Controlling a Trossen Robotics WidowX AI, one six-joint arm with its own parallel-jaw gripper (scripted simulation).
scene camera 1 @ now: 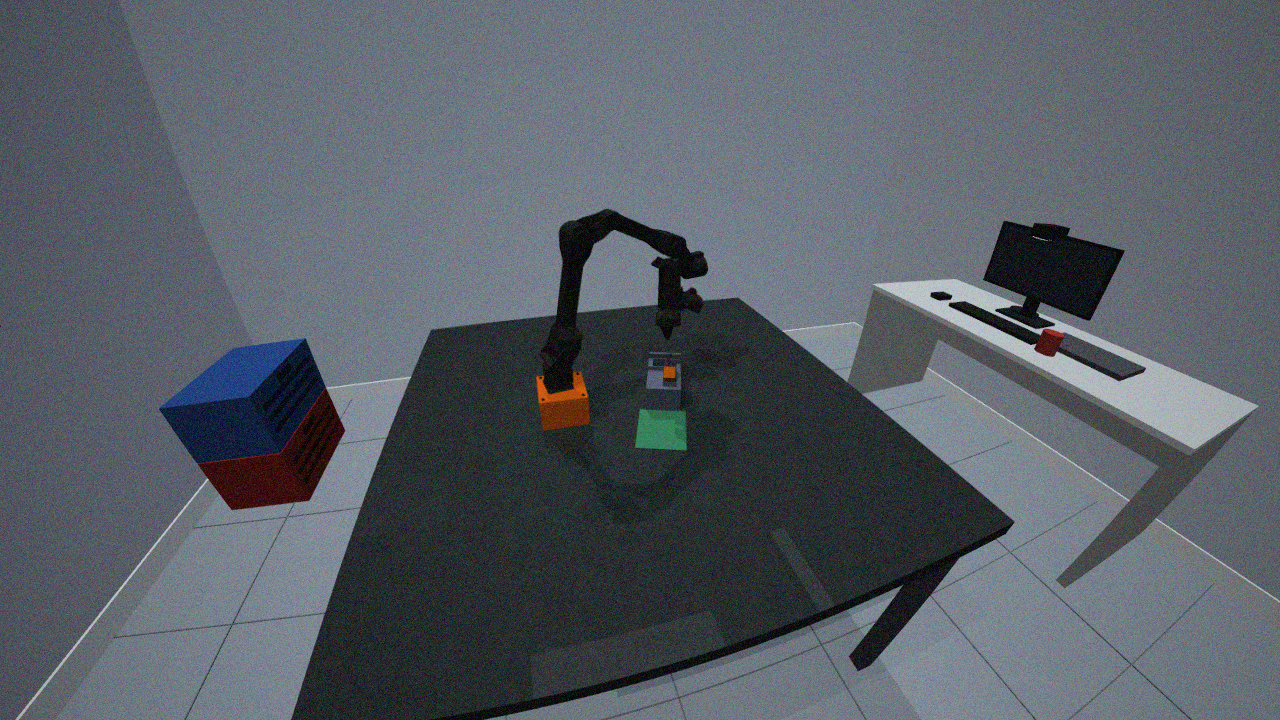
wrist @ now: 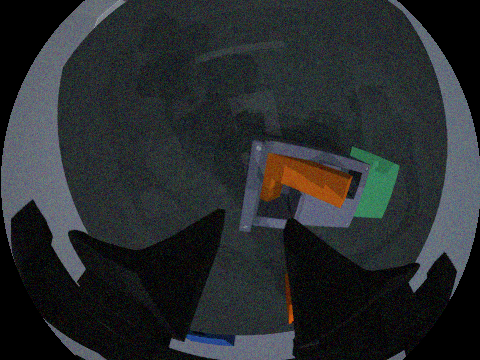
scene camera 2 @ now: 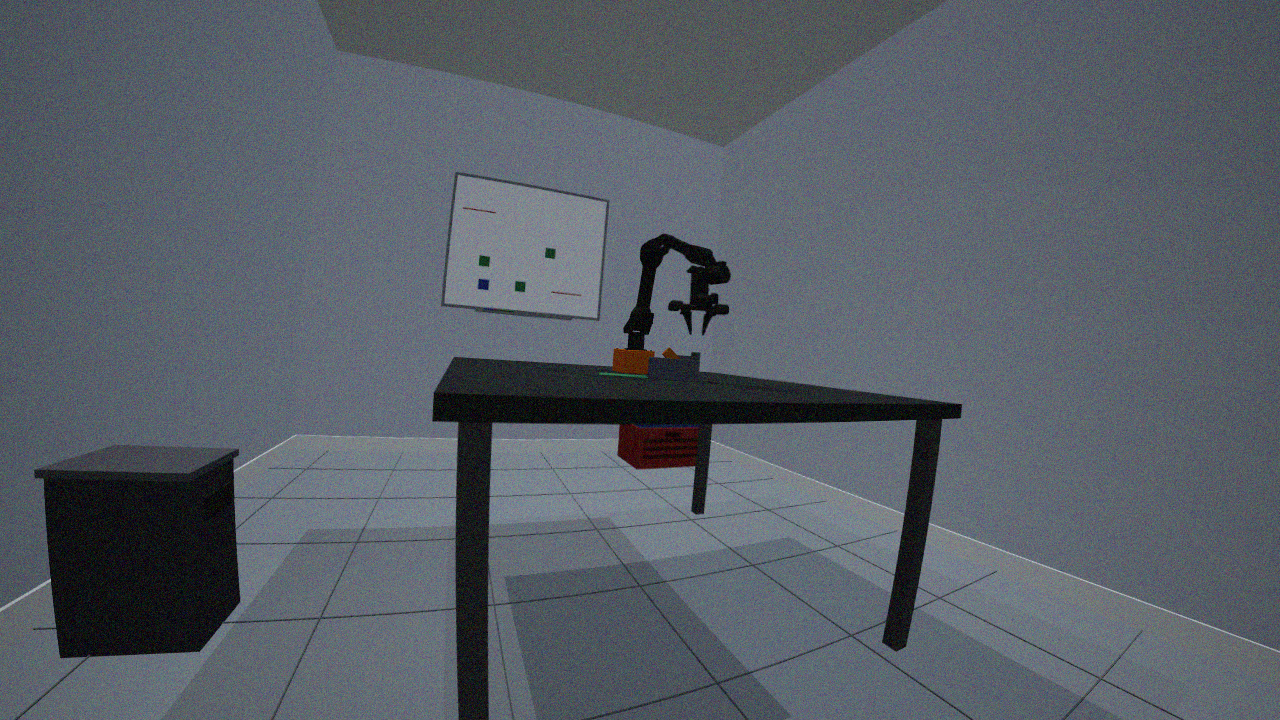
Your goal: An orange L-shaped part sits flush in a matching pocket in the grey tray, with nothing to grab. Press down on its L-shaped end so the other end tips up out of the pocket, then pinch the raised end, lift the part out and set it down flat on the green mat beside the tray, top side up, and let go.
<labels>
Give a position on an orange L-shaped part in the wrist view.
326, 183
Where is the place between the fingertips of my gripper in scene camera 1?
At 667, 336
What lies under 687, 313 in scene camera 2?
My gripper.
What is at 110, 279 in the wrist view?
My gripper.
</labels>
